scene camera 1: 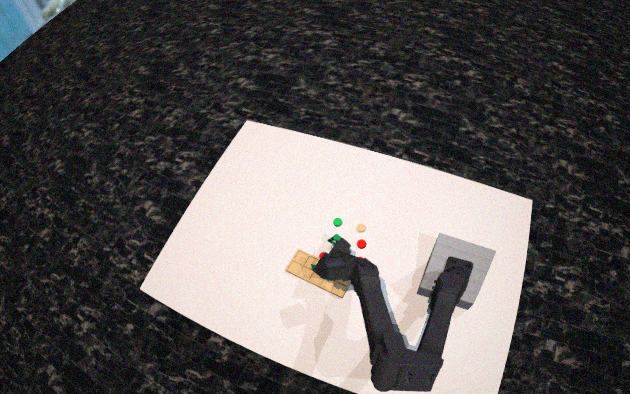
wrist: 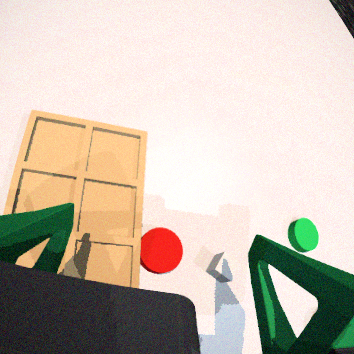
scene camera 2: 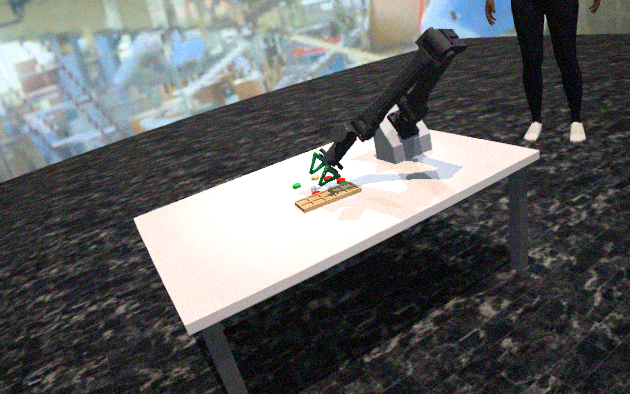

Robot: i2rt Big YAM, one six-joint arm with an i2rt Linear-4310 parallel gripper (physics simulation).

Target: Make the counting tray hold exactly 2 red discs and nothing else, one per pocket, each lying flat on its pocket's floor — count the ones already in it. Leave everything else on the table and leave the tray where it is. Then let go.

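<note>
The tan counting tray [scene camera 1: 315,283] [scene camera 2: 325,201] [wrist: 141,170] lies flat; no disc shows in its visible pockets, and the arm hides some in scene camera 1. A red disc [scene camera 1: 322,255] [scene camera 2: 315,192] [wrist: 161,250] lies flat on the table against the tray's long side. Two more red discs, one [scene camera 1: 361,244] [scene camera 2: 327,178] and another [scene camera 1: 361,258] [scene camera 2: 341,180], lie farther toward the base. My gripper [scene camera 1: 325,253] [scene camera 2: 316,178] [wrist: 165,230] is open and empty above the red disc beside the tray, one green finger over the tray, the other over the table.
A green disc [scene camera 1: 337,222] [scene camera 2: 296,185] [wrist: 303,234] and a tan disc [scene camera 1: 361,228] [scene camera 2: 315,177] lie beyond the gripper from the tray. Another green disc [scene camera 2: 342,183] is close behind the tray. The grey base block [scene camera 1: 457,245] [scene camera 2: 387,144] stands on the white table [scene camera 1: 225,225] [scene camera 2: 225,250].
</note>
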